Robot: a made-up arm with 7 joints.
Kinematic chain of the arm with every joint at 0, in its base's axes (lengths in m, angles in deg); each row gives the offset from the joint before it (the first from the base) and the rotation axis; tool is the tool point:
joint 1: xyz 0 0 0.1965 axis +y
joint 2: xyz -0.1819 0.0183 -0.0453 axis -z
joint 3: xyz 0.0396 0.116 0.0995 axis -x
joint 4: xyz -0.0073 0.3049 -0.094 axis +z
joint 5: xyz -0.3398 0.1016 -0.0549 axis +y
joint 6: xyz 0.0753 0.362 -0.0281 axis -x
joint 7: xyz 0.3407 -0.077 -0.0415 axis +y
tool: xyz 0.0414 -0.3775 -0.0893
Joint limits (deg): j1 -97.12..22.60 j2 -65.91..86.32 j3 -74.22..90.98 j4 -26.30..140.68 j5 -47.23..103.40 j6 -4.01..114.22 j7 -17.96..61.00
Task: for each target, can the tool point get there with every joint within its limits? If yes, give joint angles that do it. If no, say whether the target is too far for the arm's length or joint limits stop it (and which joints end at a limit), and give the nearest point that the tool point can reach.
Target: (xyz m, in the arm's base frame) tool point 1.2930 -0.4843 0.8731
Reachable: no: joint limits stop it (at a limit: joint 2, joint 3, joint 4, joint 6, joint 7) | nearest point 0.9306 -0.1898 0.6834 | short by 0.504 m
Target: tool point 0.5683 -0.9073 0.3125
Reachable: no: joint limits stop it (at a limit: joint 1, joint 3, joint 5, joint 6, joint 7) | nearest point 0.5100 -0.7148 0.2577 | short by 0.208 m
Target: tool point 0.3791 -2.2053 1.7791
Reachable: no: too far | nearest point 0.0843 -0.5710 0.9551 | short by 1.854 m
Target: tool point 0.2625 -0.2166 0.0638
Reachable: yes | joints -70.05 -26.55 77.69 73.03 50.14 23.56 21.36
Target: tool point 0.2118 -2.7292 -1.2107
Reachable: no: too far | nearest point 0.0920 -0.7188 -0.4150 | short by 2.165 m
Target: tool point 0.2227 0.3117 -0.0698
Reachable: yes | joints -82.09 -29.64 59.48 20.63 1.43 38.17 24.44
